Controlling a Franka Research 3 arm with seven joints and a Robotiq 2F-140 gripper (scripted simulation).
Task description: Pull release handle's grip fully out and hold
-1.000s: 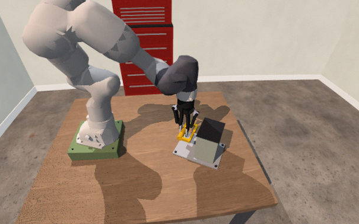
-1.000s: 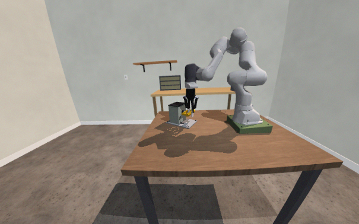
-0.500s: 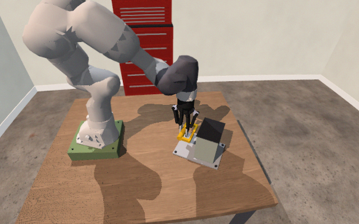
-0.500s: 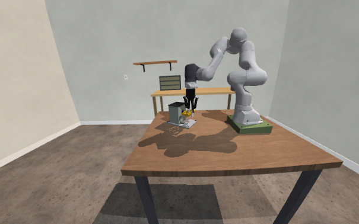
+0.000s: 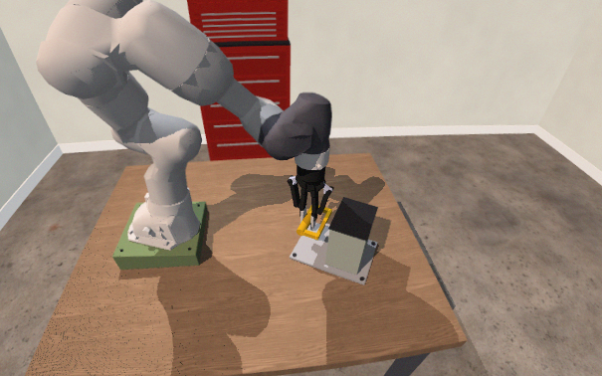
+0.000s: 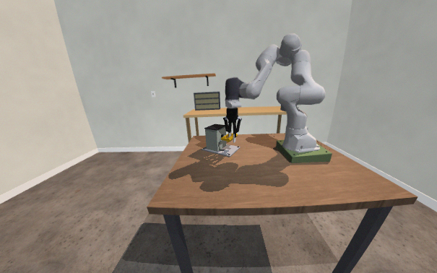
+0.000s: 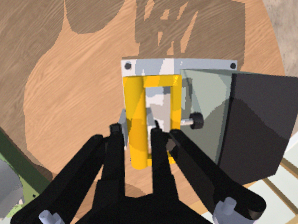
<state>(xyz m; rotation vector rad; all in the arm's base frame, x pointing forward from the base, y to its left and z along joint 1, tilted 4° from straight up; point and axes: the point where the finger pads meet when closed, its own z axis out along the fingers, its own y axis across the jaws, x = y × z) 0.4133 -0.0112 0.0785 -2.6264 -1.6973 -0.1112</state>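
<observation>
Now: the light grey baseplate 100 mm below my hand, 90 mm ahead of it and 40 mm to the right of it.
</observation>
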